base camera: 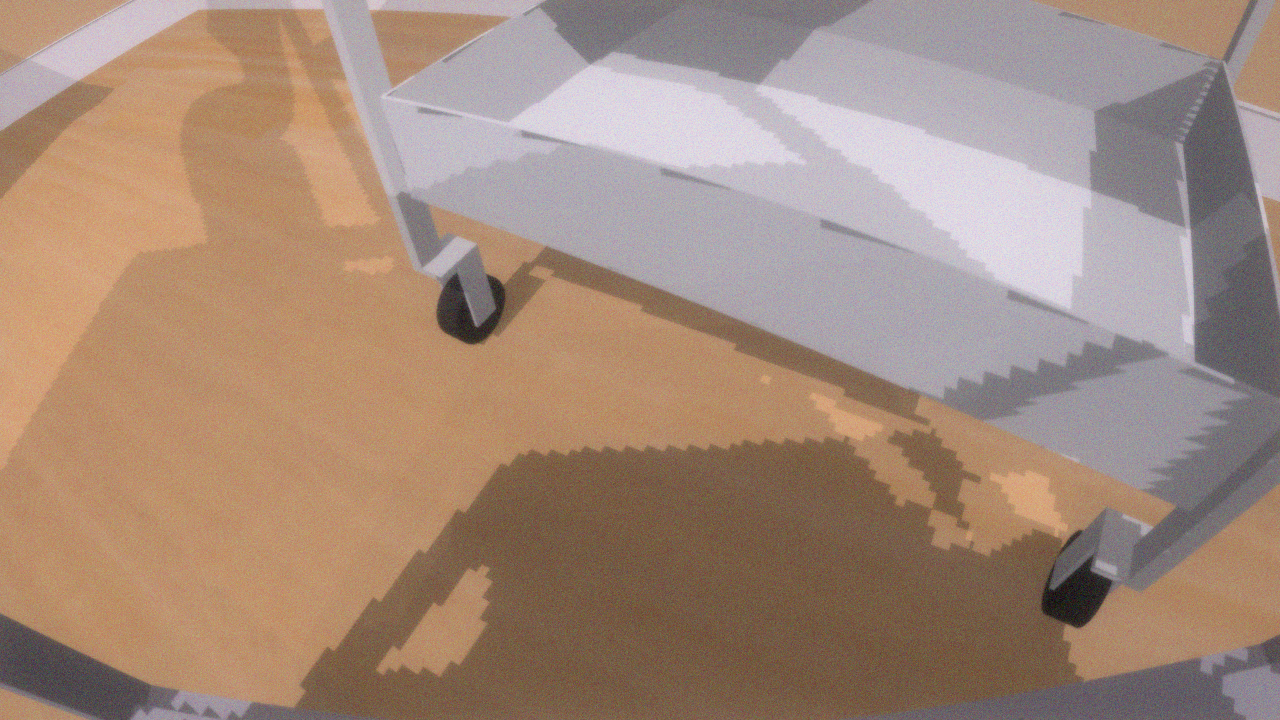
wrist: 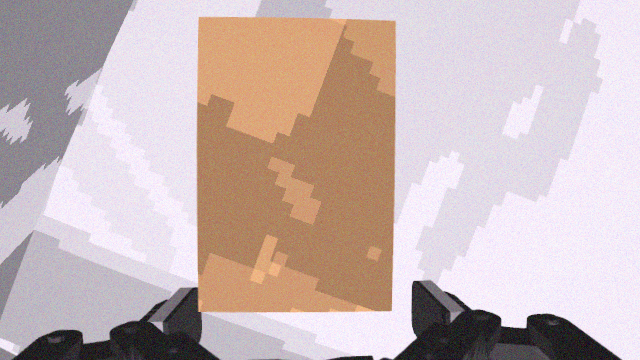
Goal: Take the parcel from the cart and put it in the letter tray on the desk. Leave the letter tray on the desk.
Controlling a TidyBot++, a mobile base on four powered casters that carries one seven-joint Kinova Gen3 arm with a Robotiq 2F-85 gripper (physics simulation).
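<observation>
The parcel is a tan-brown box seen from above in the wrist view, its long sides running straight up and down the view. It lies on a pale surface of the cart. My gripper is open, with one fingertip near each side of the parcel's near end; nothing is held. How high the fingers are above the parcel is hard to tell. In the base camera view the cart shows its grey lower tray. The desk and the letter tray do not show in these views.
The cart's casters stand on the wooden floor. The cart's upright post rises at the left. A raised edge of the cart's surface crosses the lower left of the wrist view. Dark shadows fall on the floor.
</observation>
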